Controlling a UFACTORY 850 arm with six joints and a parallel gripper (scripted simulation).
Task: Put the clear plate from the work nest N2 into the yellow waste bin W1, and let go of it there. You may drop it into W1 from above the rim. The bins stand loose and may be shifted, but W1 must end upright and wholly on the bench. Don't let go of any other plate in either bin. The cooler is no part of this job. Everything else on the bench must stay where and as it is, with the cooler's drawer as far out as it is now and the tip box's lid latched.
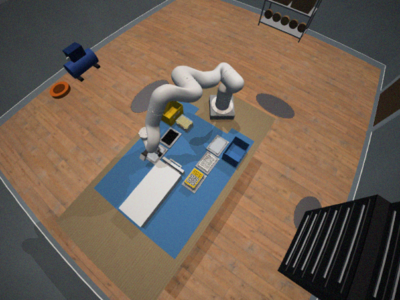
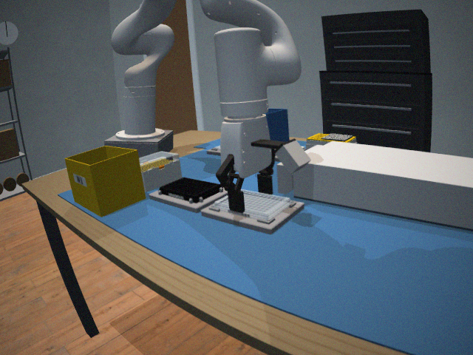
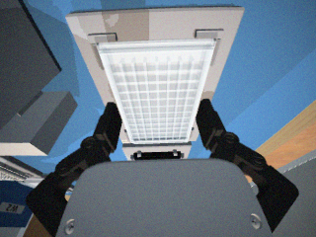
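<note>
Now: the clear plate 10 mm below my hand. From my hand the other things lie so: black plate: 180 mm behind, 20 mm to the left, 10 mm below; grey work nest: 30 mm below; long white cooler: 210 mm ahead, 170 mm to the left.
</note>
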